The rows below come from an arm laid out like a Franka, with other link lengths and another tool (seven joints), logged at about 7 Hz.
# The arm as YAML. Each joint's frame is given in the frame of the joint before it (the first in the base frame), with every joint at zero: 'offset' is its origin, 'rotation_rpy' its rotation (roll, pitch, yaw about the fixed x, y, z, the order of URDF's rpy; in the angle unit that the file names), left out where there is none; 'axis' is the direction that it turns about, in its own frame. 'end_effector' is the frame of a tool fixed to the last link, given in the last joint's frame.
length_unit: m
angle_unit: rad
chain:
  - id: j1
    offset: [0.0, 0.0, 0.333]
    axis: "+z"
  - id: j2
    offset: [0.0, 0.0, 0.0]
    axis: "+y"
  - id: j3
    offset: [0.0, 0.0, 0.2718]
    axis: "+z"
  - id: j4
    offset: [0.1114, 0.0, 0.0]
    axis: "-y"
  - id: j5
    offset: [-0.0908, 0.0, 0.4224]
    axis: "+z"
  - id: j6
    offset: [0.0, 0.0, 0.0]
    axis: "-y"
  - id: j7
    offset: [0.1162, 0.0, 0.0]
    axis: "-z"
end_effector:
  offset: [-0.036, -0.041, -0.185]
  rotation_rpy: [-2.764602, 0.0, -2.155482]
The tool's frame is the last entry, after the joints.
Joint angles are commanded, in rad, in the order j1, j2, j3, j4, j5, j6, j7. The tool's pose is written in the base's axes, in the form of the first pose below.
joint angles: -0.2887, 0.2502, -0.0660, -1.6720, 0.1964, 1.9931, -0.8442
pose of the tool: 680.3 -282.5 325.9 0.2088 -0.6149 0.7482 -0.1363
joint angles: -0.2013, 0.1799, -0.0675, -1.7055, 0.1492, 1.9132, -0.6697
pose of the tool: 670.5 -218.6 348.8 0.1761 -0.5972 0.7730 -0.1217
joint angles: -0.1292, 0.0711, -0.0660, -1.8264, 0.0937, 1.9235, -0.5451
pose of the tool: 649.1 -169.6 360.6 0.1532 -0.5883 0.7830 -0.1318
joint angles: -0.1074, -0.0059, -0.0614, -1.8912, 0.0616, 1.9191, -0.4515
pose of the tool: 630.0 -151.9 376.8 0.1417 -0.5678 0.7980 -0.1439
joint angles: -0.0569, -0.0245, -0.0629, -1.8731, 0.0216, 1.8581, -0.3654
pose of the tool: 624.2 -123.5 393.7 0.1186 -0.5629 0.8044 -0.1483
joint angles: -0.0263, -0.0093, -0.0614, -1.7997, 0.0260, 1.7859, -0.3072
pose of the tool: 627.6 -101.2 415.8 0.1122 -0.5534 0.8128 -0.1434
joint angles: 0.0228, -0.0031, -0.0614, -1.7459, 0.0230, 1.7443, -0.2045
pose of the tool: 629.5 -68.0 436.4 0.1088 -0.5320 0.8265 -0.1486
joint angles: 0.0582, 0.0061, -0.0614, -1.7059, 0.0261, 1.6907, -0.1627
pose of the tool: 627.1 -43.7 446.6 0.0993 -0.5313 0.8294 -0.1414
